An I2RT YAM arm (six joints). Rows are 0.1 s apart.
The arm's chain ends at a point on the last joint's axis. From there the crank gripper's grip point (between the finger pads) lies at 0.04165 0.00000 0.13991 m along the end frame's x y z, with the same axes.
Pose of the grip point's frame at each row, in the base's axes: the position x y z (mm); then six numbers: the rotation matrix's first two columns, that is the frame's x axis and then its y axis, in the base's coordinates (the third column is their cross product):
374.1, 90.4, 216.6, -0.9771, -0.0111, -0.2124, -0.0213, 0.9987, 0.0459
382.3, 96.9, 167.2, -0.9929, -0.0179, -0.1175, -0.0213, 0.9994, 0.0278
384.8, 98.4, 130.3, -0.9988, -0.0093, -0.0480, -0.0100, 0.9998, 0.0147
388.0, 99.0, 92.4, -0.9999, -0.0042, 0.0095, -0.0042, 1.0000, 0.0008
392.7, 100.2, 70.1, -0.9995, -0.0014, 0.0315, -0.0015, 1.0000, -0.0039
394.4, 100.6, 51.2, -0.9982, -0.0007, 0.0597, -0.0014, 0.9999, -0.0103
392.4, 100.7, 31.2, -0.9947, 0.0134, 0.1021, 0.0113, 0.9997, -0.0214
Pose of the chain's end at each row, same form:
385.2, 84.0, 362.0, -0.9771, -0.0111, -0.2124, -0.0213, 0.9987, 0.0459
407.3, 93.4, 311.0, -0.9929, -0.0179, -0.1175, -0.0213, 0.9994, 0.0278
419.7, 96.7, 272.0, -0.9988, -0.0093, -0.0480, -0.0100, 0.9998, 0.0147
431.0, 99.1, 231.9, -0.9999, -0.0042, 0.0095, -0.0042, 1.0000, 0.0008
438.7, 100.8, 208.6, -0.9995, -0.0014, 0.0315, -0.0015, 1.0000, -0.0039
444.3, 102.1, 188.4, -0.9982, -0.0007, 0.0597, -0.0014, 0.9999, -0.0103
448.1, 103.0, 166.1, -0.9947, 0.0134, 0.1021, 0.0113, 0.9997, -0.0214

